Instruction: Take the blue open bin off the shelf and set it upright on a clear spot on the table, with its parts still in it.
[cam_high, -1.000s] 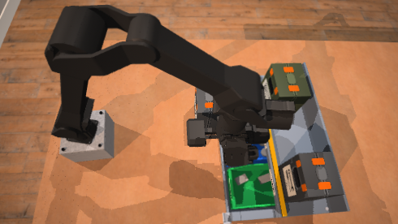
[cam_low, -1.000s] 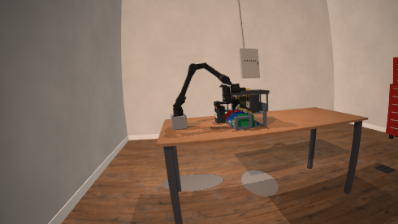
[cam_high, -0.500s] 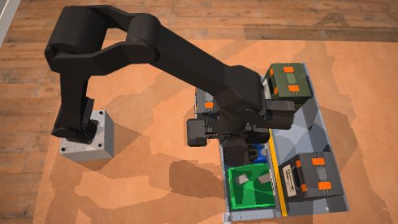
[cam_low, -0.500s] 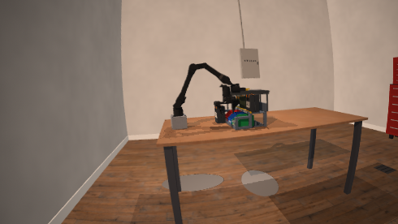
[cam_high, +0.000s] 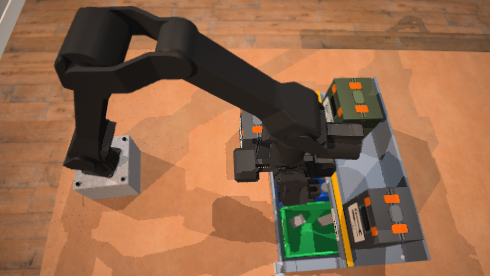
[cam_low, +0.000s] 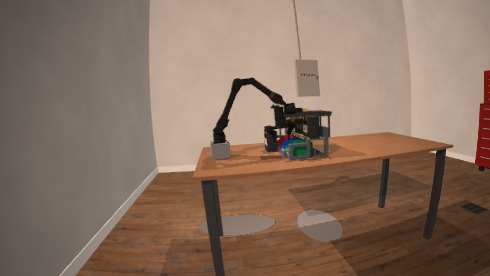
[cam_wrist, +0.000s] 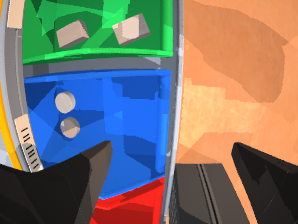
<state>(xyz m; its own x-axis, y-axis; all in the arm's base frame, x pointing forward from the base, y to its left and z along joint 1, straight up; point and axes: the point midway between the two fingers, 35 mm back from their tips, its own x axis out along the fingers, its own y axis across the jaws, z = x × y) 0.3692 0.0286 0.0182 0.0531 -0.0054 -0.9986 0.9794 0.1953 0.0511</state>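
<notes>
The blue open bin lies 7 cm ahead of my hand, 2 cm to the left of it and 6 cm below it. Round my hand: red bin 5 cm ahead, 13 cm to the left, 6 cm below; then green bin 9 cm ahead, 9 cm to the right, 6 cm below; then yellow rail 10 cm ahead, 2 cm to the left.
</notes>
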